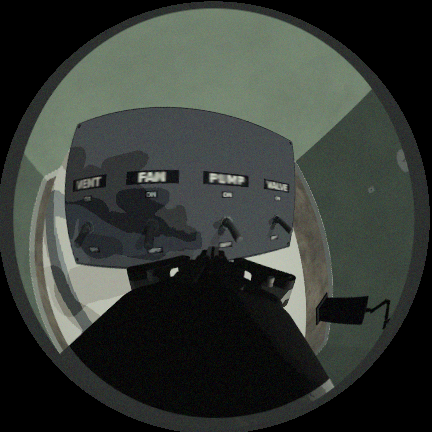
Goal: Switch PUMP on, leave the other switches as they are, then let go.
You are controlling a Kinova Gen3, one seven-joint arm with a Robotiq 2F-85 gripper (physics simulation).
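Places are measured from the arm's base along level axes (x ahead, y left, z up), in millimetres.
Where they show: gripper, between the fingertips: (pixel 212 253).
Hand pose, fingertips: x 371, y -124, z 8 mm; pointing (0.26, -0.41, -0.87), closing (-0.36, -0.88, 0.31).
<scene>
Things, the pixels of their top centre, and the offset from my fingertips. "spot": a spot on its surface instead.
- PUMP switch lever, a spot on its surface: (pixel 232 230) spot: 21 mm ahead, 39 mm right, 0 mm up
- VALVE lever, a spot on its surface: (pixel 283 224) spot: 1 mm back, 156 mm right, 4 mm down
- FAN lever, a spot on its surface: (pixel 150 236) spot: 42 mm ahead, 72 mm left, 3 mm up
- VENT lever, a spot on its surface: (pixel 84 234) spot: 71 mm ahead, 186 mm left, 7 mm down
A dark grey switch panel (pixel 200 130) carries switches labelled VENT, FAN, PUMP and VALVE. The PUMP switch lever (pixel 232 230) slants down and to the right, toward its lower OFF plate. The VALVE lever (pixel 283 224) slants down to the right, the FAN lever (pixel 150 236) points down, and the VENT lever (pixel 84 234) slants down to the left. My gripper (pixel 212 253) is shut and empty. Its fingertips show just below and left of the PUMP lever, near the panel's lower edge; whether they touch the panel cannot be told.
A pale table surface with a brown border (pixel 312 280) shows around and below the panel. A black box with a thin bent arm (pixel 342 310) is at the lower right. Green walls stand behind. Shadows fall across the panel's left half.
</scene>
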